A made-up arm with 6 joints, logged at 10 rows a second.
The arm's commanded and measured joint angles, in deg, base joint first. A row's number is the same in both.
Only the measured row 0 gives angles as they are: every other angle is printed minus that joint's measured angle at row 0.
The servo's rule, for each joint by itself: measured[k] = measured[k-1] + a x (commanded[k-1-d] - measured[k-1]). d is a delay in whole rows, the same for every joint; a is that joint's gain. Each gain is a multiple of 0.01, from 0.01 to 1. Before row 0 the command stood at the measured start. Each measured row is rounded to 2 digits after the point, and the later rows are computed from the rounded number. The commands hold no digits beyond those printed.
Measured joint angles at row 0:
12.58, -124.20, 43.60, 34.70, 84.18, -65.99
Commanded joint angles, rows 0 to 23:
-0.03, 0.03, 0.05, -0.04, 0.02, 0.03
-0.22, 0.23, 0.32, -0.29, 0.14, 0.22
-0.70, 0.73, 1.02, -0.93, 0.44, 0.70
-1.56, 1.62, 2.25, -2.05, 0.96, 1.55
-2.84, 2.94, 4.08, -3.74, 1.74, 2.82
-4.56, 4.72, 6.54, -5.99, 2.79, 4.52
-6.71, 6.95, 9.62, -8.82, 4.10, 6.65
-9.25, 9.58, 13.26, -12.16, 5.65, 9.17
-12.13, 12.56, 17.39, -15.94, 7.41, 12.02
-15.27, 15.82, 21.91, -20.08, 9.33, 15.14
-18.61, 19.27, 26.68, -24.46, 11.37, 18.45
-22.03, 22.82, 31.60, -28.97, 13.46, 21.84
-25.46, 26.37, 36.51, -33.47, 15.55, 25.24
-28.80, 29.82, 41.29, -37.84, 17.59, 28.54
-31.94, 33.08, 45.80, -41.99, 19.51, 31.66
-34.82, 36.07, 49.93, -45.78, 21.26, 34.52
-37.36, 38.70, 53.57, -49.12, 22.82, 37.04
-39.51, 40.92, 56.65, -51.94, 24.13, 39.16
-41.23, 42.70, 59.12, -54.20, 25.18, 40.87
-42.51, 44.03, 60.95, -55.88, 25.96, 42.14
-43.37, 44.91, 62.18, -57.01, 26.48, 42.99
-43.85, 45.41, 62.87, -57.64, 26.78, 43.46
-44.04, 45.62, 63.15, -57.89, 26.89, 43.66
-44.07, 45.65, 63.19, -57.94, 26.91, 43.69
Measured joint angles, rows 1 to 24:
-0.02, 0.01, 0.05, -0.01, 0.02, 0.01
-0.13, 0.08, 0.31, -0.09, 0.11, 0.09
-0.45, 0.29, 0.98, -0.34, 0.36, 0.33
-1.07, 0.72, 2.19, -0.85, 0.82, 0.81
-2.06, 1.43, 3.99, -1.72, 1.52, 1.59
-3.46, 2.48, 6.41, -3.00, 2.49, 2.73
-5.28, 3.91, 9.46, -4.75, 3.71, 4.26
-7.50, 5.72, 13.07, -6.97, 5.18, 6.17
-10.09, 7.91, 17.17, -9.66, 6.87, 8.45
-12.99, 10.44, 21.67, -12.79, 8.74, 11.06
-16.14, 13.27, 26.43, -16.29, 10.74, 13.94
-19.44, 16.33, 31.34, -20.09, 12.81, 17.02
-22.81, 19.54, 36.25, -24.10, 14.89, 20.23
-26.16, 22.83, 41.04, -28.22, 16.94, 23.47
-29.40, 26.11, 45.56, -32.35, 18.89, 26.66
-32.44, 29.30, 49.71, -36.38, 20.69, 29.73
-35.20, 32.31, 53.38, -40.20, 22.31, 32.58
-37.61, 35.07, 56.49, -43.72, 23.69, 35.15
-39.64, 37.51, 58.99, -46.86, 24.82, 37.38
-41.25, 39.60, 60.85, -49.57, 25.69, 39.24
-42.44, 41.30, 62.11, -51.80, 26.29, 40.70
-43.23, 42.62, 62.83, -53.55, 26.66, 41.78
-43.68, 43.58, 63.13, -54.85, 26.83, 42.51
-43.90, 44.24, 63.19, -55.78, 26.89, 42.97
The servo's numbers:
d 0
a 0.56 0.32 0.95 0.30 0.76 0.39

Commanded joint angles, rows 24 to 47:
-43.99, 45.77, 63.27, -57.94, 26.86, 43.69
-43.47, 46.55, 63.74, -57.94, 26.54, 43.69
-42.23, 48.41, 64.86, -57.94, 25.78, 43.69
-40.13, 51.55, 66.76, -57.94, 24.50, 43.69
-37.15, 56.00, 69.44, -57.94, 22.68, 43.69
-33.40, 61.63, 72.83, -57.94, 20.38, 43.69
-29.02, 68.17, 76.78, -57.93, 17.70, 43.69
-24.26, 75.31, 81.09, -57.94, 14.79, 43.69
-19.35, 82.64, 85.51, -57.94, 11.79, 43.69
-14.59, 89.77, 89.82, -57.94, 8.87, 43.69
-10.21, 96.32, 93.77, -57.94, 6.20, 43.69
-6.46, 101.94, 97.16, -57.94, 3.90, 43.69
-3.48, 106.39, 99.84, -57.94, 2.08, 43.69
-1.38, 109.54, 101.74, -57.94, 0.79, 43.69
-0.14, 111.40, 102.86, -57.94, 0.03, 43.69
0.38, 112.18, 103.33, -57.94, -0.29, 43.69
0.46, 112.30, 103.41, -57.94, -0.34, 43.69
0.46, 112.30, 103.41, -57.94, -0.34, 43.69
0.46, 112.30, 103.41, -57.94, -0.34, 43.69
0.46, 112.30, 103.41, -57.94, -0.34, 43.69
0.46, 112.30, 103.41, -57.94, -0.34, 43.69
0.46, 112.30, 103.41, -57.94, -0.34, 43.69
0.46, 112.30, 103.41, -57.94, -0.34, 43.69
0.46, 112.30, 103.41, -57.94, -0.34, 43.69
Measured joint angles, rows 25 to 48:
-43.95, 44.73, 63.27, -56.43, 26.87, 43.25
-43.68, 45.31, 63.72, -56.88, 26.62, 43.42
-42.87, 46.30, 64.80, -57.20, 25.98, 43.53
-41.34, 47.98, 66.66, -57.42, 24.86, 43.59
-38.99, 50.55, 69.30, -57.58, 23.20, 43.63
-35.86, 54.10, 72.65, -57.69, 21.06, 43.65
-32.03, 58.60, 76.57, -57.76, 18.51, 43.67
-27.68, 63.95, 80.86, -57.81, 15.68, 43.68
-23.02, 69.93, 85.28, -57.85, 12.72, 43.68
-18.30, 76.28, 89.59, -57.88, 9.79, 43.68
-13.77, 82.69, 93.56, -57.90, 7.06, 43.68
-9.68, 88.85, 96.98, -57.91, 4.66, 43.68
-6.21, 94.46, 99.70, -57.92, 2.70, 43.68
-3.51, 99.29, 101.64, -57.93, 1.25, 43.68
-1.62, 103.17, 102.80, -57.93, 0.32, 43.68
-0.50, 106.05, 103.30, -57.93, -0.14, 43.68
0.04, 108.05, 103.40, -57.93, -0.29, 43.68
0.28, 109.41, 103.41, -57.93, -0.33, 43.68
0.38, 110.33, 103.41, -57.93, -0.34, 43.68
0.42, 110.96, 103.41, -57.93, -0.34, 43.68
0.44, 111.39, 103.41, -57.93, -0.34, 43.68
0.45, 111.68, 103.41, -57.93, -0.34, 43.68
0.46, 111.88, 103.41, -57.93, -0.34, 43.68
0.46, 112.01, 103.41, -57.93, -0.34, 43.68

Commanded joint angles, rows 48 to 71:
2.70, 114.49, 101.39, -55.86, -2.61, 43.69
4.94, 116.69, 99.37, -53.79, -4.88, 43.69
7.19, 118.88, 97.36, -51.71, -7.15, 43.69
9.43, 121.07, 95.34, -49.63, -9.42, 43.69
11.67, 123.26, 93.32, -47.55, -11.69, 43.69
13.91, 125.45, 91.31, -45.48, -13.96, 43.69
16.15, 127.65, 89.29, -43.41, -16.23, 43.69
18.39, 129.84, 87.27, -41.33, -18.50, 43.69
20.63, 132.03, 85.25, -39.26, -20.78, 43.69
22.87, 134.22, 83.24, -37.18, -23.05, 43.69
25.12, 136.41, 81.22, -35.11, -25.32, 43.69
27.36, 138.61, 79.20, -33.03, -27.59, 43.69
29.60, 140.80, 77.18, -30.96, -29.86, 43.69
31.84, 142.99, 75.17, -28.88, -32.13, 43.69
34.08, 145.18, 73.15, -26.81, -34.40, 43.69
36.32, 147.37, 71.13, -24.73, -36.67, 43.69
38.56, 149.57, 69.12, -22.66, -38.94, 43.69
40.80, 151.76, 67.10, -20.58, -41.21, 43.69
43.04, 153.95, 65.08, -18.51, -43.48, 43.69
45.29, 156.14, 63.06, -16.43, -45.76, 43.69
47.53, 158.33, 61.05, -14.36, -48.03, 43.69
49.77, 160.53, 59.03, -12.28, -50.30, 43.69
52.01, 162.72, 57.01, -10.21, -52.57, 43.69
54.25, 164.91, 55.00, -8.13, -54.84, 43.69
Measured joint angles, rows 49 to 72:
1.71, 112.80, 101.49, -57.31, -2.07, 43.68
3.52, 114.04, 99.48, -56.25, -4.21, 43.68
5.58, 115.59, 97.47, -54.89, -6.44, 43.68
7.74, 117.34, 95.45, -53.31, -8.70, 43.68
9.94, 119.23, 93.43, -51.58, -10.97, 43.68
12.16, 121.22, 91.42, -49.75, -13.24, 43.68
14.39, 123.28, 89.40, -47.85, -15.51, 43.68
16.63, 125.38, 87.38, -45.89, -17.78, 43.68
18.87, 127.51, 85.36, -43.90, -20.06, 43.68
21.11, 129.66, 83.35, -41.88, -22.33, 43.68
23.36, 131.82, 81.33, -39.85, -24.60, 43.68
25.60, 133.99, 79.31, -37.80, -26.87, 43.68
27.84, 136.17, 77.29, -35.75, -29.14, 43.68
30.08, 138.35, 75.28, -33.69, -31.41, 43.68
32.32, 140.54, 73.26, -31.63, -33.68, 43.68
34.56, 142.73, 71.24, -29.56, -35.95, 43.68
36.80, 144.92, 69.23, -27.49, -38.22, 43.68
39.04, 147.11, 67.21, -25.42, -40.49, 43.68
41.28, 149.30, 65.19, -23.35, -42.76, 43.68
43.53, 151.49, 63.17, -21.27, -45.04, 43.68
45.77, 153.68, 61.16, -19.20, -47.31, 43.68
48.01, 155.87, 59.14, -17.12, -49.58, 43.68
50.25, 158.06, 57.12, -15.05, -51.85, 43.68
52.49, 160.25, 55.11, -12.97, -54.12, 43.68

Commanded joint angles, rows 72 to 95:
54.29, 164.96, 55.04, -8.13, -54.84, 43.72
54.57, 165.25, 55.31, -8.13, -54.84, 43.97
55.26, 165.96, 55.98, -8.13, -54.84, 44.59
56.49, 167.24, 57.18, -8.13, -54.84, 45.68
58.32, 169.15, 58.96, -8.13, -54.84, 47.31
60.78, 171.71, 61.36, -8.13, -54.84, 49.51
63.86, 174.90, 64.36, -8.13, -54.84, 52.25
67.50, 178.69, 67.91, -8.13, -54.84, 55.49
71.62, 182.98, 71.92, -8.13, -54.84, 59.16
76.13, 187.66, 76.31, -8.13, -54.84, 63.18
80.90, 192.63, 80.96, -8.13, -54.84, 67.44
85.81, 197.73, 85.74, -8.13, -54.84, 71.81
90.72, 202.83, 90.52, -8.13, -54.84, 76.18
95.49, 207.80, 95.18, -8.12, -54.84, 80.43
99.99, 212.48, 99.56, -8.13, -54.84, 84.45
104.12, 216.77, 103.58, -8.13, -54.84, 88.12
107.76, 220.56, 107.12, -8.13, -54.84, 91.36
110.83, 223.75, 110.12, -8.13, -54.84, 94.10
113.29, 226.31, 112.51, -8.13, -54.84, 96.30
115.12, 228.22, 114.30, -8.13, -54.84, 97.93
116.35, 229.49, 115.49, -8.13, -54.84, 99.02
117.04, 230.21, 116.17, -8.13, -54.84, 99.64
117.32, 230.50, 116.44, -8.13, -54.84, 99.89
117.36, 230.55, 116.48, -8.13, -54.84, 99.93
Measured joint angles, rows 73 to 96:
53.50, 161.76, 55.04, -11.52, -54.67, 43.70
54.10, 162.88, 55.30, -10.50, -54.80, 43.81
54.75, 163.87, 55.95, -9.79, -54.83, 44.11
55.72, 164.95, 57.12, -9.29, -54.84, 44.72
57.18, 166.29, 58.87, -8.94, -54.84, 45.73
59.20, 168.02, 61.24, -8.70, -54.84, 47.20
61.81, 170.22, 64.20, -8.53, -54.84, 49.17
65.00, 172.93, 67.72, -8.41, -54.84, 51.63
68.71, 176.15, 71.71, -8.33, -54.84, 54.57
72.87, 179.83, 76.08, -8.27, -54.84, 57.93
77.37, 183.93, 80.72, -8.23, -54.84, 61.64
82.10, 188.35, 85.49, -8.20, -54.84, 65.61
86.93, 192.98, 90.27, -8.18, -54.84, 69.73
91.72, 197.72, 94.93, -8.16, -54.84, 73.90
96.35, 202.44, 99.33, -8.15, -54.84, 78.01
100.70, 207.03, 103.37, -8.14, -54.84, 81.95
104.65, 211.36, 106.93, -8.14, -54.84, 85.62
108.11, 215.32, 109.96, -8.14, -54.84, 88.93
111.01, 218.84, 112.38, -8.14, -54.84, 91.80
113.31, 221.84, 114.20, -8.14, -54.84, 94.19
115.01, 224.29, 115.43, -8.14, -54.84, 96.07
116.15, 226.18, 116.13, -8.14, -54.84, 97.46
116.81, 227.56, 116.42, -8.14, -54.84, 98.41
117.12, 228.52, 116.48, -8.14, -54.84, 99.00

